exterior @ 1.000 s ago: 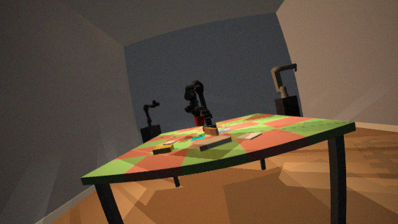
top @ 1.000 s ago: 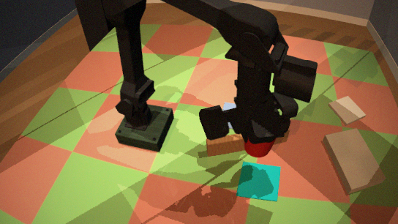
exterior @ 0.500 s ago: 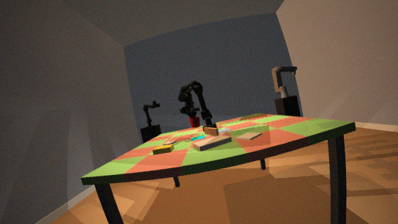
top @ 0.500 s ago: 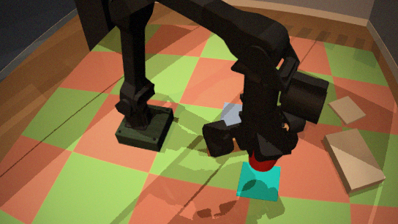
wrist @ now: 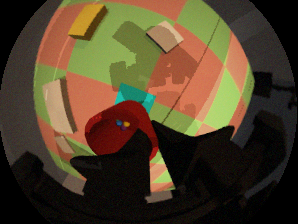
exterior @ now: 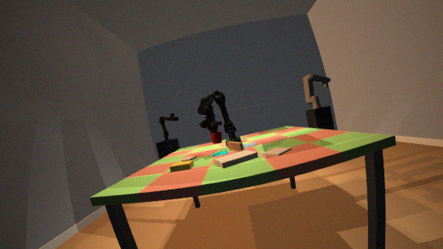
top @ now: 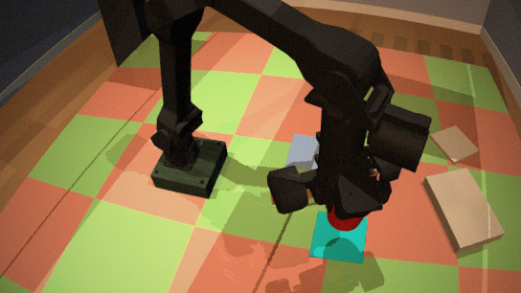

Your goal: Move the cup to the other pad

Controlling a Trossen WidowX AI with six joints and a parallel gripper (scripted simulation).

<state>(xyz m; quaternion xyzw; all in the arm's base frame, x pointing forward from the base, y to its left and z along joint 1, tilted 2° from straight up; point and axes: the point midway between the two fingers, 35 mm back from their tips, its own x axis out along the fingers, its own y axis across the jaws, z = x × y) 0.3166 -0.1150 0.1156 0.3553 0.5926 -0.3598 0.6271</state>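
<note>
The cyan pad is 120 mm below my gripper tip, 30 mm ahead of it and 20 mm to the left of it. Also, from my gripper tip: wooden bar 120 mm to the left, 100 mm below, 20 mm behind; then red cup 30 mm ahead, 10 mm to the left; then yellow block 250 mm ahead, 180 mm to the right, 100 mm below.
</note>
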